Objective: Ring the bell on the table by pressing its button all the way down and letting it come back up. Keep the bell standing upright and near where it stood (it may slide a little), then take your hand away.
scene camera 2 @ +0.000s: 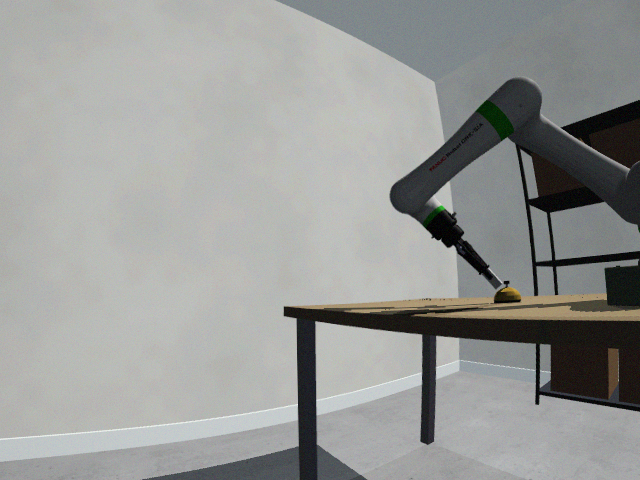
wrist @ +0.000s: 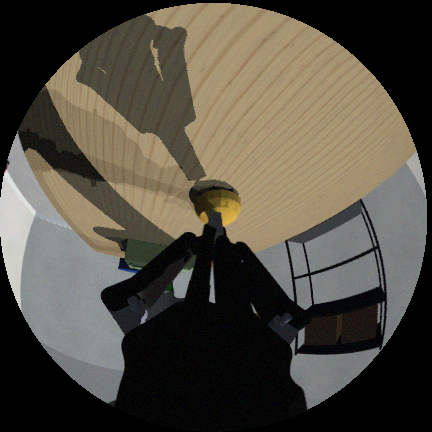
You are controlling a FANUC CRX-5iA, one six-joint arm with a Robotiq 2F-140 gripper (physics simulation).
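Places are measured from the arm's base along level axes (x up, y right, z ahead), in centimetres.
Pixels of known places: gripper, fingertip midpoint: (scene camera 2: 499, 286) (wrist: 213, 219).
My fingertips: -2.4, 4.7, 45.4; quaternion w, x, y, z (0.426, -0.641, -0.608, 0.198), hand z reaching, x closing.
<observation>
Behind a point stands the place of what it marks, as x, y, z.
The bell (scene camera 2: 507, 295) {-5.2, 2.9, 42.2} (wrist: 223, 202) {-4.6, 5.7, 47.0}, a yellow dome with a dark base, stands upright on the wooden table (scene camera 2: 361, 311) {-7.5, -33.0, 68.5} (wrist: 300, 100) {-7.5, 6.4, 64.4}. Its dark button (scene camera 2: 506, 282) {-1.4, 5.7, 43.3} sticks up from the dome's top in the scene view; in the wrist view the fingertips hide it. My gripper (scene camera 2: 499, 285) {-2.4, 4.7, 45.4} (wrist: 213, 219) {-2.4, 4.7, 45.4} is shut with nothing between its fingers. It slants down toward the bell, its tips beside the button and close above the dome's edge. Whether the tips touch the bell I cannot tell.
A dark green box (scene camera 2: 621, 285) {-3.5, -13.3, 10.8} (wrist: 145, 254) {-2.8, -5.8, 13.3} stands on the table to the right of the bell in the scene view. A black shelf rack (scene camera 2: 527, 222) (wrist: 382, 300) with brown boxes stands behind the table. The arm's shadow falls across the table top.
</observation>
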